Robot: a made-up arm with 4 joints.
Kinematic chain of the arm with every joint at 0, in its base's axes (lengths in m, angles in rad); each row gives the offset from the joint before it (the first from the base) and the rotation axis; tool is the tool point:
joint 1: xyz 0 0 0.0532 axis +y
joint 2: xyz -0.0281 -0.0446 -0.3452 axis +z
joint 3: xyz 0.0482 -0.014 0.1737 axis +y
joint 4: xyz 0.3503 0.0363 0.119 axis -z
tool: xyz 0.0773 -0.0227 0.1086
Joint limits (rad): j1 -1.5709..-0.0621 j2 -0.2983..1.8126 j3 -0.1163..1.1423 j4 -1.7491..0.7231
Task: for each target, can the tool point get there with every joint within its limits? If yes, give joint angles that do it. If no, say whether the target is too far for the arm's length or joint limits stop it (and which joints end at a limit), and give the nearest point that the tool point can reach.
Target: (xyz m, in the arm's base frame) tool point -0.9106 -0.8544 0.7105
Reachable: no: too far | nearest point -0.1020 -0.2024 0.4235 | short by 1.078 m
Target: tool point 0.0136 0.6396 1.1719
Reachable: no: too far | nearest point 0.1121 0.2282 0.4823 | short by 0.809 m
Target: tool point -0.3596 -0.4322 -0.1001
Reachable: no: joint limits stop it (at a limit: joint 1, joint 2, joint 3, joint 4) | nearest point -0.1002 -0.2096 0.4058 | short by 0.610 m
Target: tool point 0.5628 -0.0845 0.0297
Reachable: yes | joints -0.5709 -0.0112 0.8420 0.4960
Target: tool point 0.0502 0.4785 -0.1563
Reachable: yes | joints -0.7206 1.5836 0.5384 -0.8541
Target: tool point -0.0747 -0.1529 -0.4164
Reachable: no: joint limits stop it (at a limit: joint 1, joint 2, joint 3, joint 4) | nearest point 0.3848 -0.2115 -0.3583 | short by 0.467 m
